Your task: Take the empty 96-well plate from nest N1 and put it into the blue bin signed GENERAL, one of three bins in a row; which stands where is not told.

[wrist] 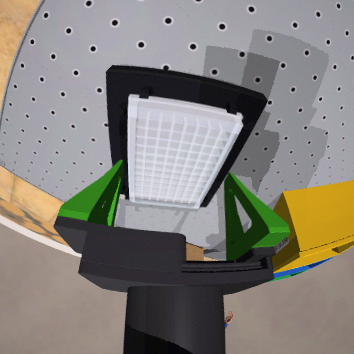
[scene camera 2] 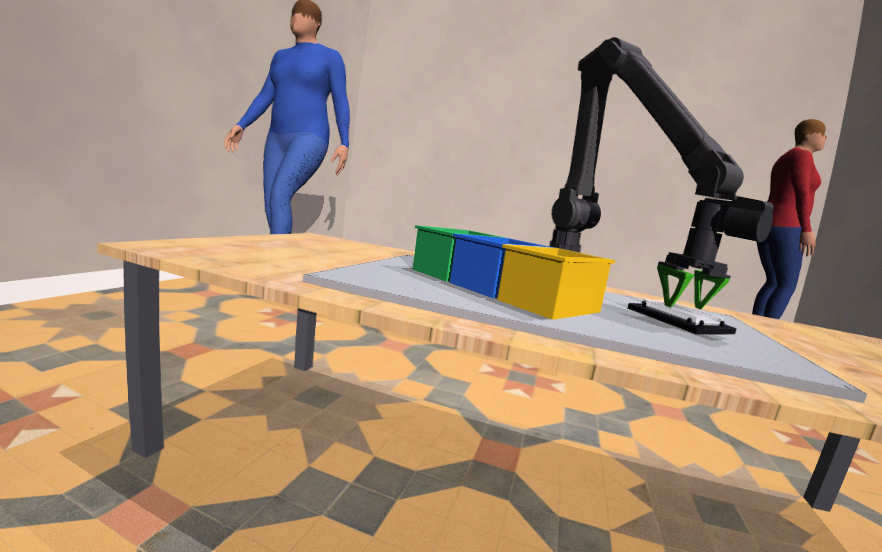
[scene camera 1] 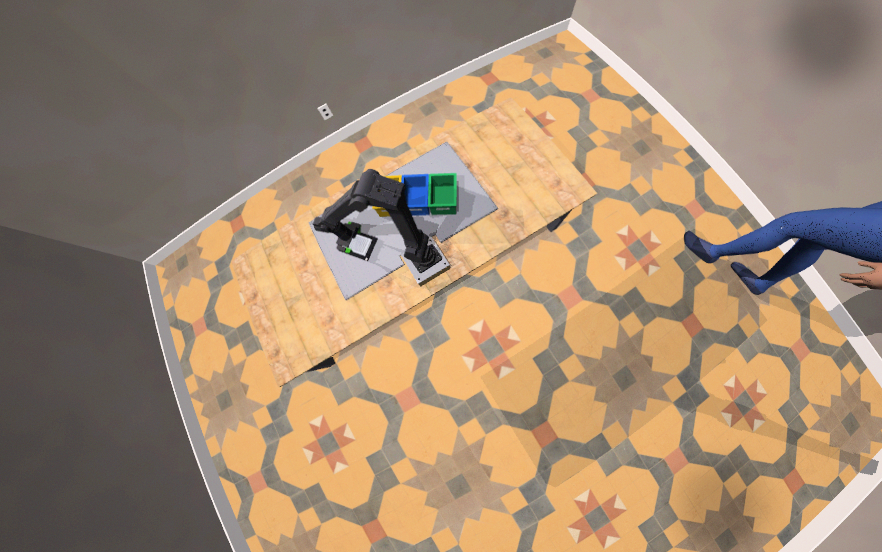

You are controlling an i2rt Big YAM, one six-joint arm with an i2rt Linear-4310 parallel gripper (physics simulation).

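Places are measured from the arm's base along level axes (x back, y right, z up), in centimetres.
Pixels of known places: gripper, fingertip midpoint: (wrist: 176, 170) (scene camera 2: 683, 307) (scene camera 1: 355, 242); arm's base, link origin: (scene camera 1: 426, 259).
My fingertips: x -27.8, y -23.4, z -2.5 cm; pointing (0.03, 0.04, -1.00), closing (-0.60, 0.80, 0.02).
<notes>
Ahead of a thing's pixels: the offset from my fingertips to its top centre. "*": to the spot under its first point. Level surfaces: height alone.
A clear-white 96-well plate @(dx +0.5, dy +0.0, dz -0.2 cm) (scene camera 1: 361, 244) (scene camera 2: 690, 313) (wrist: 175, 150) lies flat in a black nest @(* dx -6.6, dy -4.1, dz -1.8 cm) (scene camera 2: 715, 329) (wrist: 117, 90); no nest label is readable. My gripper (scene camera 1: 347, 236) (scene camera 2: 686, 305) (wrist: 176, 170) points down and is open and empty, its green fingertips low over the plate. In the wrist view the fingers stand left and right of the plate's near part; whether they touch it is unclear. The blue bin @(dx -1.9, dy +36.5, dz +7.2 cm) (scene camera 1: 416, 190) (scene camera 2: 474, 266) (wrist: 300, 269) is the middle of three bins; its sign is too small to read.
The yellow bin (scene camera 1: 382, 211) (scene camera 2: 530, 283) (wrist: 320, 215) stands nearest the nest, partly under the arm in scene camera 1. The green bin @(* dx +0.4, dy +50.4, dz -2.2 cm) (scene camera 1: 443, 188) (scene camera 2: 432, 253) is at the far end. Bins and nest stand on a grey perforated mat @(dz -2.8 cm) (scene camera 1: 347, 283) (wrist: 50, 110). Two people stand beyond the table.
</notes>
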